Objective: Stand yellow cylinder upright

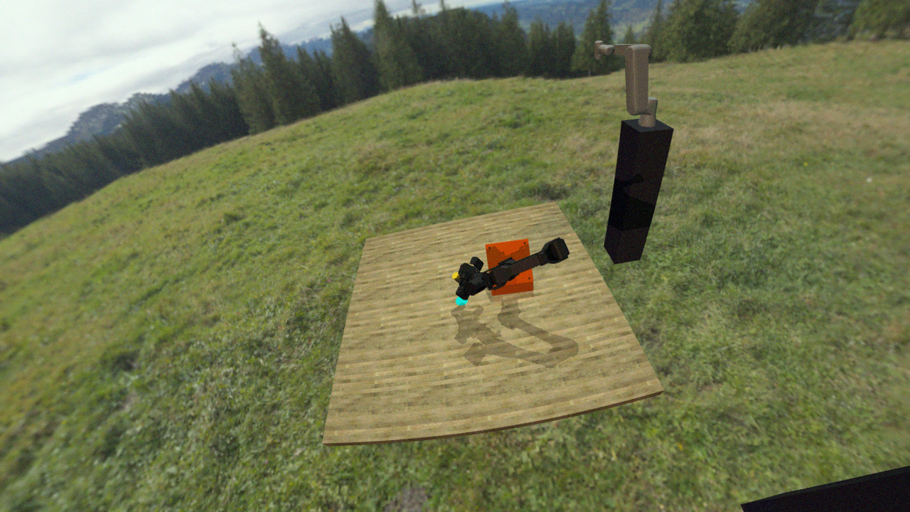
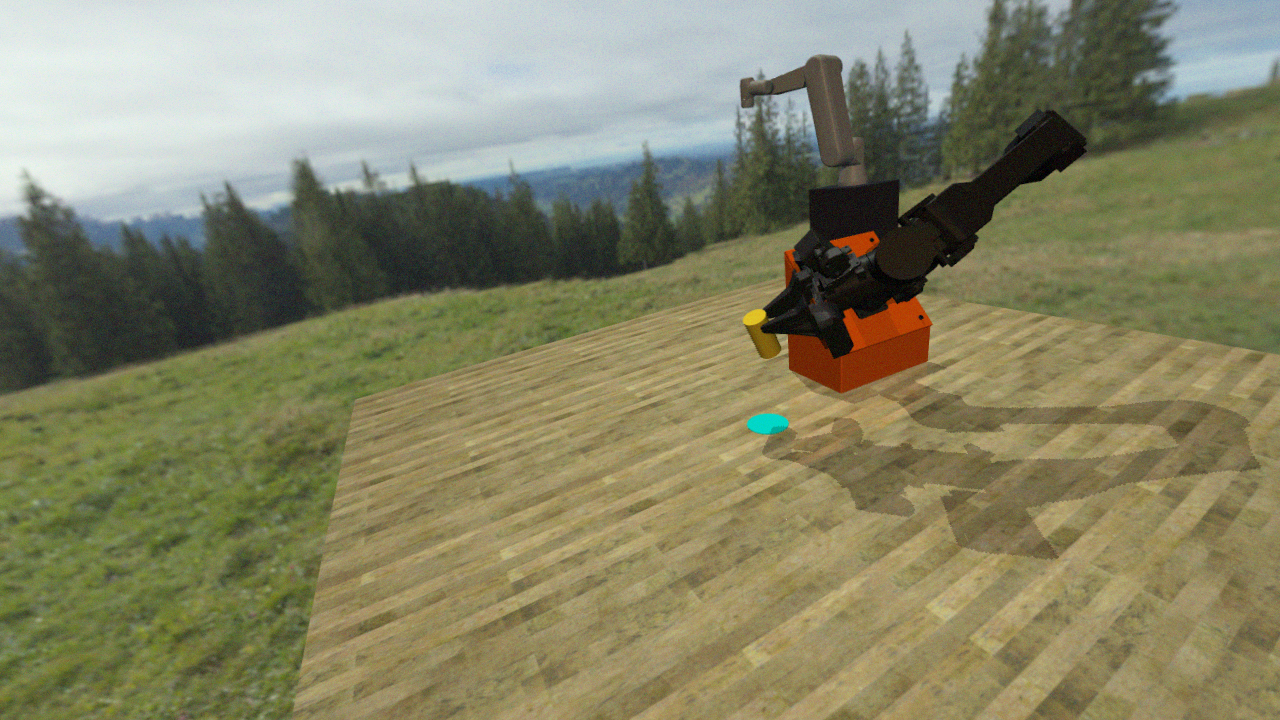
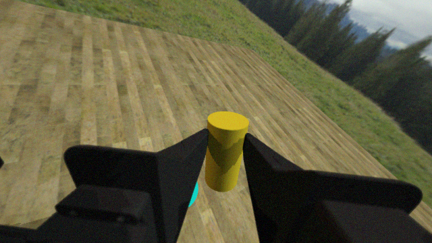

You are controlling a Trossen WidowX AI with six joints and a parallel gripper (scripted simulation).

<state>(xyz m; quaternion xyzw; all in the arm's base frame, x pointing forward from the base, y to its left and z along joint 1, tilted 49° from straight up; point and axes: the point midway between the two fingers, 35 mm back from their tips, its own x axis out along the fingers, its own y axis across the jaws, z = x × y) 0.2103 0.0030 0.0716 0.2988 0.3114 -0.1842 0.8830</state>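
The cyan circle lies 15 cm below my gripper tip, 1 cm to the left of it and 1 cm ahead of it. Round my gripper tip: yellow tall cylinder (2 cm below, 1 cm behind).
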